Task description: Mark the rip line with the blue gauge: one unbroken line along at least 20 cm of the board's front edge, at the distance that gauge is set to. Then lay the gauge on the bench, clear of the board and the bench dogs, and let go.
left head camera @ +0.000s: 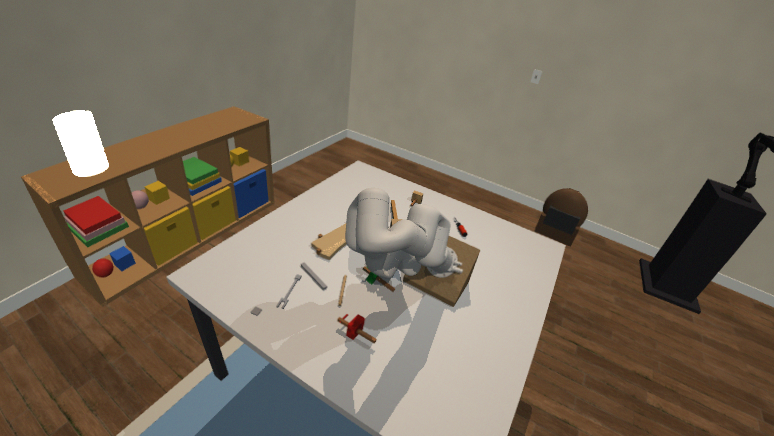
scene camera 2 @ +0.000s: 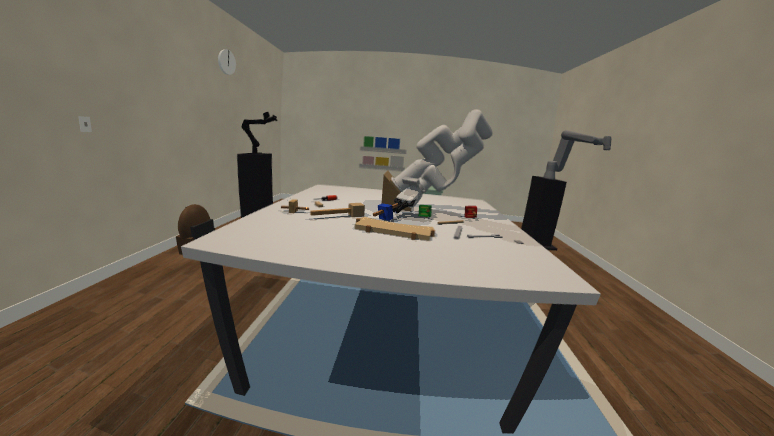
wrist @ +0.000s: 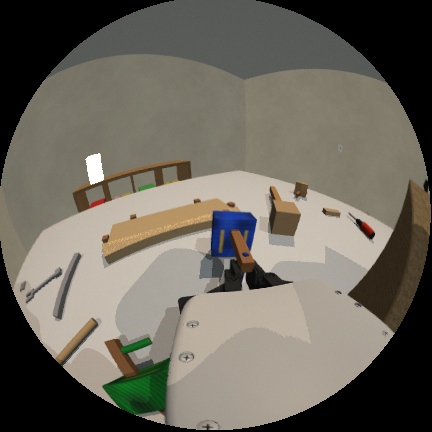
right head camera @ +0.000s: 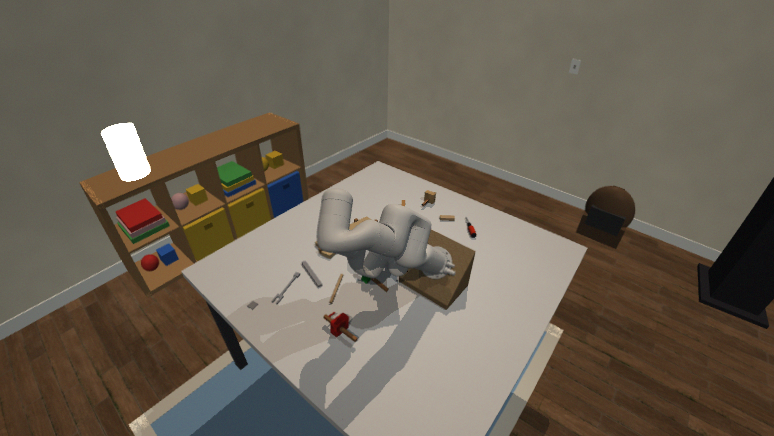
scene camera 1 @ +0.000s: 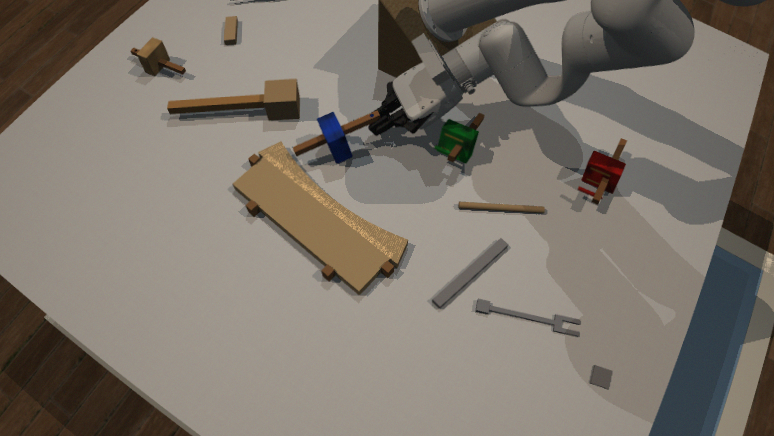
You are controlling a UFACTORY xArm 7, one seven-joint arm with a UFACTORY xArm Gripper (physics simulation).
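Frame: origin at the arm's base, x left, y back, z up, level; centimetres.
Where they show: gripper, between the fingertips: [scene camera 2: 394, 210] [wrist: 240, 269] [scene camera 1: 369, 127]; arm's base, origin of its link: [scene camera 2: 398, 186] [right head camera: 436, 262] [scene camera 1: 442, 10].
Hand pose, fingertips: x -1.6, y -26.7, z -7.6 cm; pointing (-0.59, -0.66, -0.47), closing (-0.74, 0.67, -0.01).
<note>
Each offset is from my fingertips to the top centre of the thing. "pt": to the spot under its first point. Level surfaces: height alone.
My gripper [scene camera 1: 380, 116] [wrist: 240, 269] is shut on the brown beam of the blue gauge, near one end. The blue gauge @(dx -4.0, dy -4.7, dz +4.1 cm) [scene camera 1: 334, 138] [scene camera 2: 385, 211] [wrist: 233, 234] is held above the bench, its shadow below. In scene camera 1 the beam's far end points at the left end of the board @(dx +0.0, dy -18.7, dz -1.4 cm) [scene camera 1: 311, 216] [scene camera 2: 392, 228] [wrist: 160, 226], with a small gap showing. The board's top face looks plain; its front edge is grainy and curves inward. Small brown bench dogs @(dx +7.2, dy -27.4, dz -0.9 cm) [scene camera 1: 328, 271] [wrist: 133, 216] stand against its back and ends. The arm hides the gauge in both head views.
A green gauge @(dx +15.4, dy +7.1, dz +3.1 cm) [scene camera 1: 457, 141] stands beside the gripper, a red gauge @(dx +41.5, dy +12.6, dz +3.1 cm) [scene camera 1: 603, 172] farther right. A mallet @(pt dx -16.7, dy -3.3, dz +2.0 cm) [scene camera 1: 281, 99] lies left of the gripper. A wooden gauge @(dx -47.8, dy -4.0, dz +2.2 cm) [scene camera 1: 153, 55], dowel @(dx +27.4, dy -2.5, dz -2.1 cm) [scene camera 1: 501, 207], grey bar @(dx +27.5, dy -16.2, dz -2.3 cm) [scene camera 1: 470, 273] and grey fork-ended tool @(dx +38.9, dy -18.8, dz -2.5 cm) [scene camera 1: 522, 314] also lie on the bench @(dz -3.3 cm) [scene camera 1: 162, 324].
</note>
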